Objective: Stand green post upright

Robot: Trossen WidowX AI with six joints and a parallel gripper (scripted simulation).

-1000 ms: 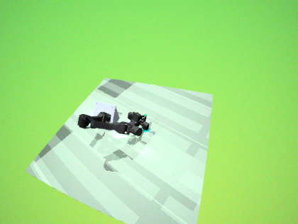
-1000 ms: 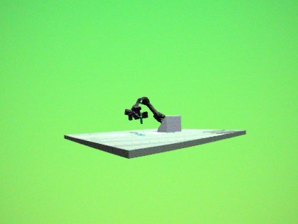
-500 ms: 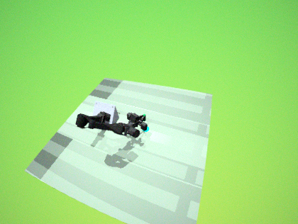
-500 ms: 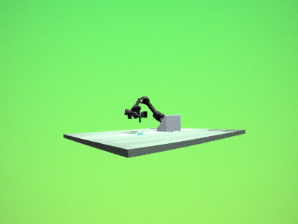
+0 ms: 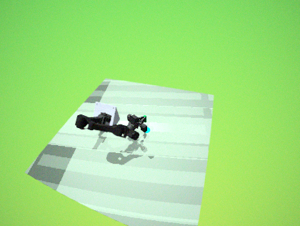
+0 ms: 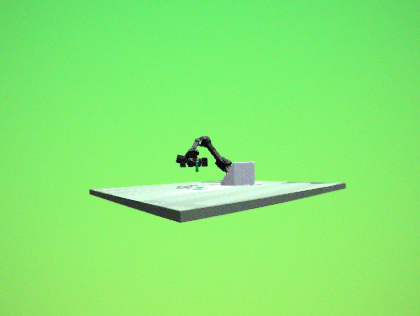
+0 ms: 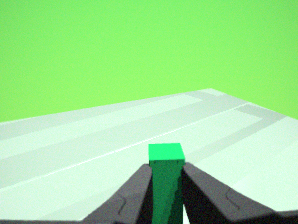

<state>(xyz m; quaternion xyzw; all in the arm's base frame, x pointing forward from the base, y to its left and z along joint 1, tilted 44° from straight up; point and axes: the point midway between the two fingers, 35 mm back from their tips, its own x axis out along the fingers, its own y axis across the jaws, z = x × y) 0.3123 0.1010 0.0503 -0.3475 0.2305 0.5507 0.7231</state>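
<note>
My gripper tip is now 16 cm above the cyan circle. Round my gripper tip: green post: 2 cm below.
</note>
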